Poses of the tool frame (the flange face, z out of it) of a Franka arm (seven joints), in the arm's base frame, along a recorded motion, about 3 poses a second.
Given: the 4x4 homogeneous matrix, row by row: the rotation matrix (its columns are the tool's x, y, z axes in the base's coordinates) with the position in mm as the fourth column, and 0 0 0 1 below. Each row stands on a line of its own.
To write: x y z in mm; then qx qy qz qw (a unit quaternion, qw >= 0). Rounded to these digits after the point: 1 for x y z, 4 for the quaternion.
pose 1, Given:
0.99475 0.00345 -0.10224 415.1
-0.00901 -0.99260 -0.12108 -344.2
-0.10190 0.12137 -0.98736 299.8
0 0 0 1
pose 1, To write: 415.1 -344.2 299.8 0.9968 -0.0014 -0.0512 0.0608
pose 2, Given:
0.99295 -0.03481 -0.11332 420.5
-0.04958 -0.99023 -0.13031 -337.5
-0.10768 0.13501 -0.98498 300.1
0 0 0 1
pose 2, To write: 420.5 -337.5 300.1 0.9960 -0.0212 -0.0555 0.0666
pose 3, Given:
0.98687 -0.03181 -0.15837 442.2
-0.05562 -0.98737 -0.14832 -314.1
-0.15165 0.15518 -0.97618 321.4
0 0 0 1
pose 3, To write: 442.2 -314.1 321.4 0.9938 -0.0220 -0.0780 0.0763
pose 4, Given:
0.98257 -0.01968 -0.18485 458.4
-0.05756 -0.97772 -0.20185 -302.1
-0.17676 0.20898 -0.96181 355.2
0 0 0 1
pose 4, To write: 458.4 -302.1 355.2 0.9902 -0.0195 -0.0913 0.1037
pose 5, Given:
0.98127 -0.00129 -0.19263 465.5
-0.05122 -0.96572 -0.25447 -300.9
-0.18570 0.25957 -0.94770 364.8
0 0 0 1
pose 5, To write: 465.5 -300.9 364.8 0.9867 -0.0133 -0.0959 0.1302
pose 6, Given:
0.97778 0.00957 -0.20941 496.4
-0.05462 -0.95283 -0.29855 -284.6
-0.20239 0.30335 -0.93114 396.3
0 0 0 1
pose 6, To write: 496.4 -284.6 396.3 0.9826 -0.0115 -0.1048 0.1531
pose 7, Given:
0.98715 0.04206 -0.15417 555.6
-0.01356 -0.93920 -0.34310 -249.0
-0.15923 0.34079 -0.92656 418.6
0 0 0 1
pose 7, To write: 555.6 -249.0 418.6 0.9814 0.0073 -0.0798 0.1742
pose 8, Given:
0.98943 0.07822 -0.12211 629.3
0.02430 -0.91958 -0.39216 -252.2
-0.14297 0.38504 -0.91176 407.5
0 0 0 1
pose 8, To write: 629.3 -252.2 407.5 0.9773 0.0262 -0.0678 0.1988
